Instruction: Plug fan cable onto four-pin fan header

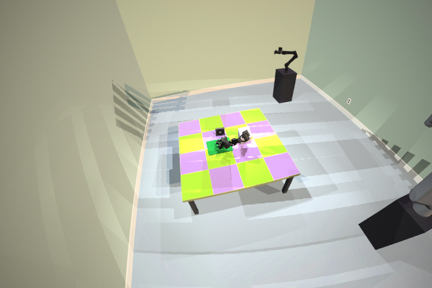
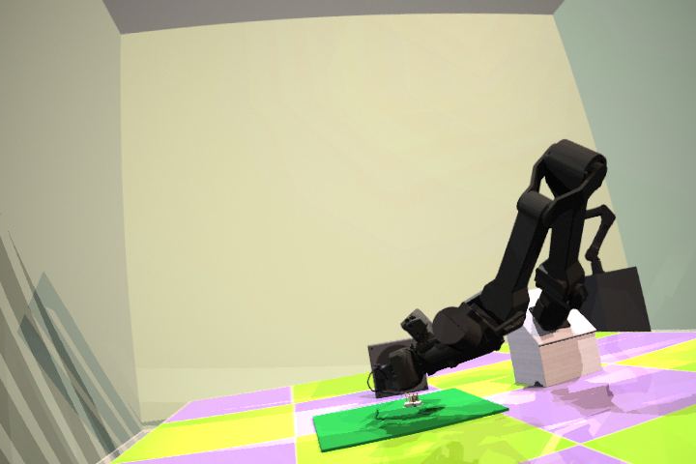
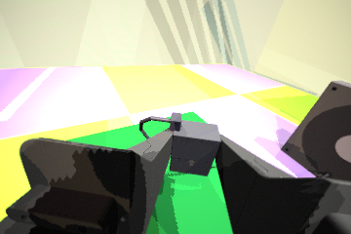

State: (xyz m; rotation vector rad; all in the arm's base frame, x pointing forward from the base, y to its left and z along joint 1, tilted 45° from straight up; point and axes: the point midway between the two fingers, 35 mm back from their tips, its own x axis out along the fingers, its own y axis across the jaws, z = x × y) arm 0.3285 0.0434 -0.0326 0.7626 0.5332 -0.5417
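My gripper tip is now 2 cm past the green board and 10 cm above it. Round my gripper tip: fan: 8 cm behind, 19 cm to the right, 2 cm below; black fan plug: 1 cm below; four-pin header: 6 cm behind, 4 cm to the right, 8 cm below.
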